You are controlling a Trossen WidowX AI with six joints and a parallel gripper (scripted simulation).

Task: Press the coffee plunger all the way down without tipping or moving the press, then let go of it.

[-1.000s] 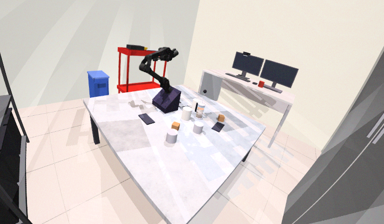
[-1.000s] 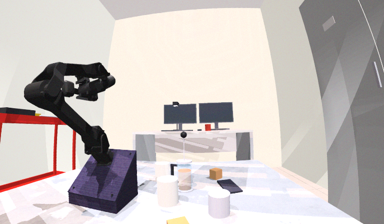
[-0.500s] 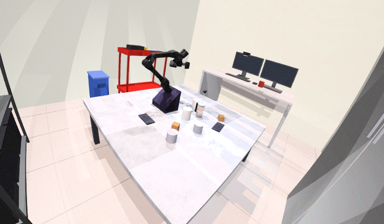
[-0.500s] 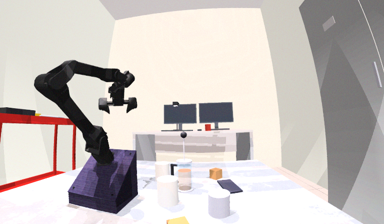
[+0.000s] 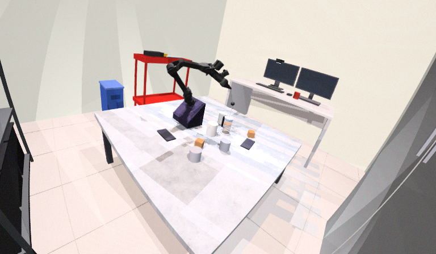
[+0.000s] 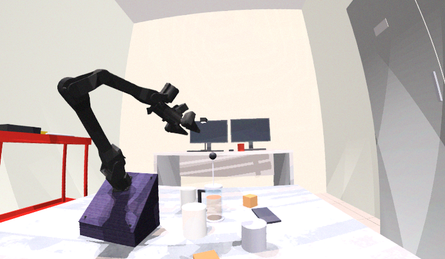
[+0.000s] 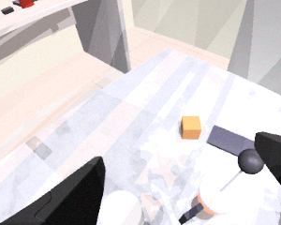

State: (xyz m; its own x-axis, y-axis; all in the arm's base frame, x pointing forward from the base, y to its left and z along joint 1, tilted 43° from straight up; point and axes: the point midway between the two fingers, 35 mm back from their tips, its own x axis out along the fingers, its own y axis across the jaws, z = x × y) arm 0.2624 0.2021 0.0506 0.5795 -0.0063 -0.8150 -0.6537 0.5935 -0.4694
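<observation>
My gripper tip is now 23 cm above the glass coffee press, 7 cm short of it and 5 cm to the left of it.
</observation>
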